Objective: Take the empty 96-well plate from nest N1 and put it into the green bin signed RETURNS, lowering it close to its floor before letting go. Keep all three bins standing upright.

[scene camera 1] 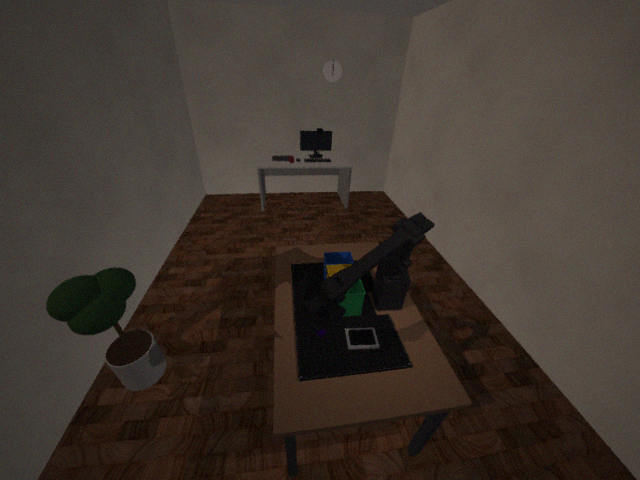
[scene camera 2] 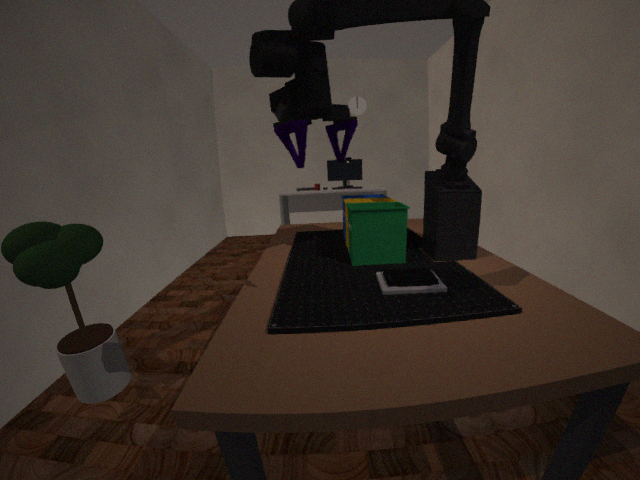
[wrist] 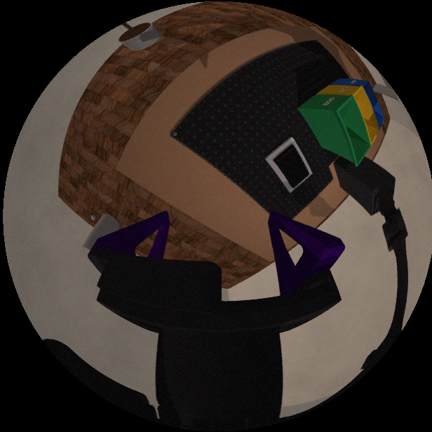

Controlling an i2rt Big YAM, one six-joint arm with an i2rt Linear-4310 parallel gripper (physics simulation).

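Where they show: gripper, fingertip midpoint: (scene camera 1: 328,329) (scene camera 2: 322,164); arm's base, origin of the base link: (scene camera 1: 394,270) (scene camera 2: 451,180).
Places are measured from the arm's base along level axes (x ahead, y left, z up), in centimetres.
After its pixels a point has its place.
A dark plate with a grid of wells (scene camera 1: 361,337) @(y 26.2, x 22.3, z -22.6 cm) (scene camera 2: 410,277) @(y 27.3, x 22.3, z -22.5 cm) (wrist: 292,167) sits inside a light grey nest frame (scene camera 1: 362,348) @(y 31.5, x 22.9, z -24.2 cm) (scene camera 2: 413,290) @(y 31.4, x 22.6, z -24.1 cm) (wrist: 279,175) on the black board. The green bin (scene camera 1: 354,305) @(y 9.9, x 23.3, z -16.2 cm) (scene camera 2: 377,235) @(y 9.9, x 27.8, z -15.6 cm) (wrist: 325,122) stands upright just behind the nest; its small label is unreadable. The yellow bin (scene camera 1: 338,269) @(y -14.9, x 28.8, z -10.4 cm) (scene camera 2: 369,200) @(y -14.9, x 26.4, z -7.9 cm) (wrist: 366,109) and the blue bin (scene camera 1: 338,256) @(y -28.0, x 26.6, z -10.2 cm) (wrist: 348,81) stand upright behind it in a row. My gripper (scene camera 2: 320,163) @(y 41.1, x 43.2, z 5.7 cm) (wrist: 218,216) is open and empty, high above the board and left of the bins in scene camera 2.
The black perforated board (scene camera 1: 320,361) @(y 36.3, x 44.7, z -25.0 cm) (scene camera 2: 320,304) @(y 34.7, x 45.0, z -25.0 cm) (wrist: 225,115) lies on the wooden table (scene camera 1: 361,397) @(y 53.9, x 28.4, z -26.3 cm) (scene camera 2: 361,361) @(y 53.3, x 37.8, z -26.3 cm) (wrist: 165,150). The arm's base (scene camera 1: 391,292) @(y 6.4, x 1.6, z -11.1 cm) (scene camera 2: 452,222) @(y 6.4, x 2.1, z -13.1 cm) (wrist: 364,184) stands right of the bins. The arm crosses above the bins in scene camera 1.
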